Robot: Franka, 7 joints.
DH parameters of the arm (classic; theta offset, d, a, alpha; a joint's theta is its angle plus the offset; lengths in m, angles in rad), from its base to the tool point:
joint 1: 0 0.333 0 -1.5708
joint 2: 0 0 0 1.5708
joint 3: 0 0.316 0.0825 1.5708
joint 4: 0 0 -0.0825 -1.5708
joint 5: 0 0.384 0 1.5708
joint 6: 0 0 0.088 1.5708
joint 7: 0 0.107 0 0
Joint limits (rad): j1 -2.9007..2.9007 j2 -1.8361..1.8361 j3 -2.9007..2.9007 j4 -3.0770..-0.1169 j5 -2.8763..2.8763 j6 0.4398..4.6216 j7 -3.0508..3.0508
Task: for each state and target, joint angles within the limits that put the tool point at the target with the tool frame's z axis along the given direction. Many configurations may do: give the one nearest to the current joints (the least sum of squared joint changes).
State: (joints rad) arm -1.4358 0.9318 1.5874 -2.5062 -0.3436 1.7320 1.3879
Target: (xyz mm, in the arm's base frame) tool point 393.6 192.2 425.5 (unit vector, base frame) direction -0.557 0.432 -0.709
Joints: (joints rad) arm -1.2844 1.0303 1.8703 -2.3038 -0.1833 1.7830 1.3879
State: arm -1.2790 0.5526 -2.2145 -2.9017 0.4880 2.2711 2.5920
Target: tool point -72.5 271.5 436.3 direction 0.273 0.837 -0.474
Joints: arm -1.9474 1.2556 -2.1307 -3.0770 1.0123 2.9281 2.5920
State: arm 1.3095 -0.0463 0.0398 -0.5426 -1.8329 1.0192 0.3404
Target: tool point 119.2 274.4 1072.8 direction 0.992 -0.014 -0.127
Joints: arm 1.4150 -0.0049 0.1399 -0.5966 -1.4977 1.4656 0.3404
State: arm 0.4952 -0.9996 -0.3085 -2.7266 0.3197 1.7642 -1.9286
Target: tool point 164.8 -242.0 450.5 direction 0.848 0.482 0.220
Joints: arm -0.2015 -1.3070 -1.0065 -2.9037 0.9684 2.1608 -1.9286
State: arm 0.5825 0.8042 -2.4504 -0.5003 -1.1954 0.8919 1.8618
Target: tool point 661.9 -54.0 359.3 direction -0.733 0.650 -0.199
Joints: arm -0.2534 1.5531 -2.9007 -0.1190 -2.0014 0.4423 1.8618
